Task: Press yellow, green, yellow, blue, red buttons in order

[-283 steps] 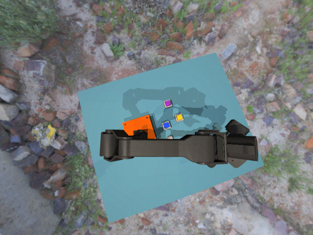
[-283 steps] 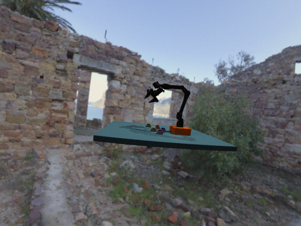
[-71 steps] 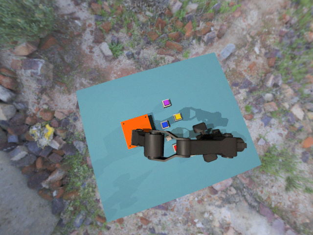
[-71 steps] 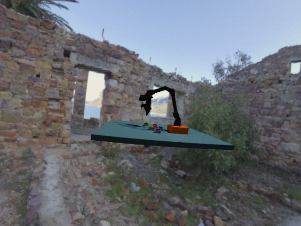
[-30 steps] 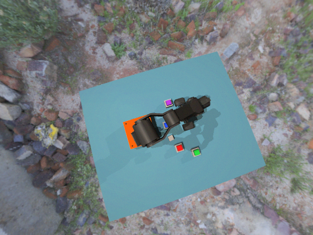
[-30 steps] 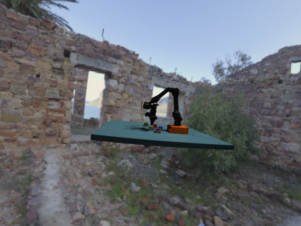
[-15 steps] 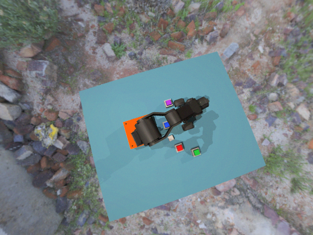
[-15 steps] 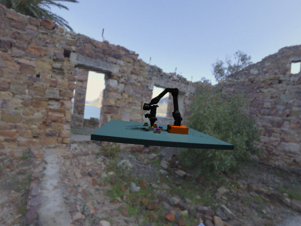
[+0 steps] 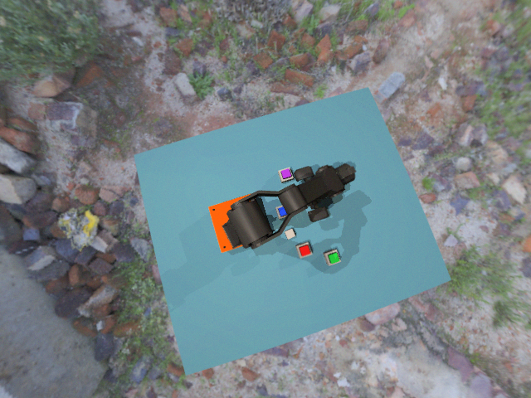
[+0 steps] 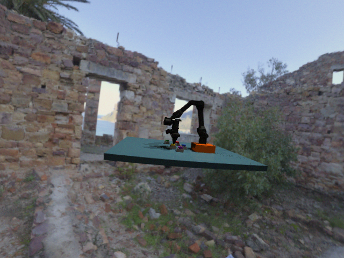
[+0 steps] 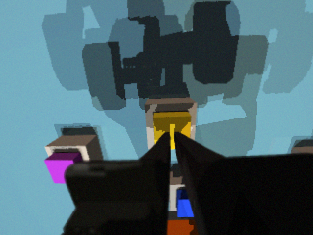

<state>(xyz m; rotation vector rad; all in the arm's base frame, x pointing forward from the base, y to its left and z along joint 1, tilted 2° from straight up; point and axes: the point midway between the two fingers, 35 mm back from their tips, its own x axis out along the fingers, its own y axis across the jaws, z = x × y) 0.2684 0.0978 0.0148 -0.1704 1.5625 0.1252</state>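
Right now the yellow button is 10 mm below my gripper tip. From my gripper tip the other things lie so: purple button 110 mm to the left, 60 mm behind, 10 mm below; then blue button 90 mm behind, 40 mm to the right, 10 mm below; then block 130 mm to the right, 80 mm behind, 30 mm below.
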